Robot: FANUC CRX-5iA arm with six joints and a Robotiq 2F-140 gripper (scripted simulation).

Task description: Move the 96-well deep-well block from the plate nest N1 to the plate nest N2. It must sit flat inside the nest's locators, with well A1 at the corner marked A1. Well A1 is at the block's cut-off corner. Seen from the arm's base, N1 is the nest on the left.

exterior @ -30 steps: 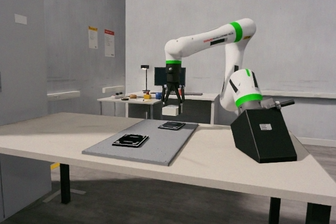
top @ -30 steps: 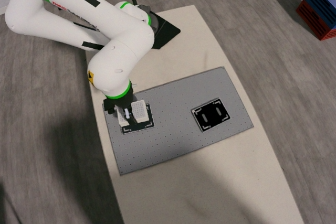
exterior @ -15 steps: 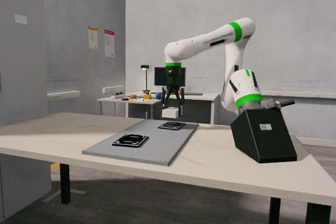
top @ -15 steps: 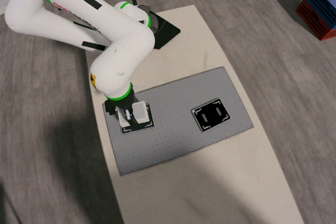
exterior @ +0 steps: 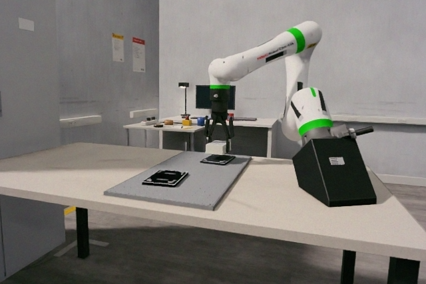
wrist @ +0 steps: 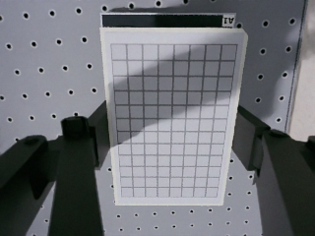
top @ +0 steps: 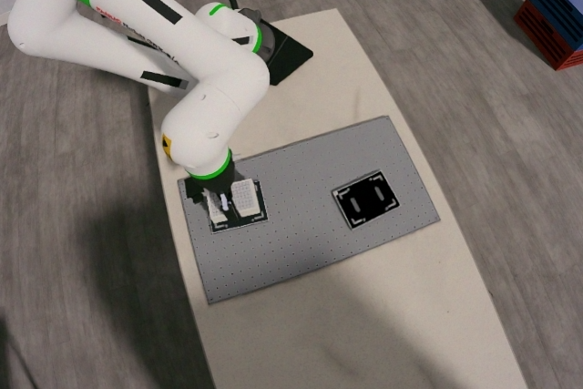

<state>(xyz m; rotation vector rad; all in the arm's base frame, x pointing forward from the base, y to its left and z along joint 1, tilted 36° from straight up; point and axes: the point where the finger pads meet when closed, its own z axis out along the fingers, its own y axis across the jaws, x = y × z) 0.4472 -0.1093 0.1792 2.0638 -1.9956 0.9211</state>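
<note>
Right now the black plate nest N2 is 7 cm below my hand. Also, from my hand: plate nest N1: 36 cm to the left, 9 cm ahead, 7 cm below; then white 96-well deep-well block: 1 cm below.
</note>
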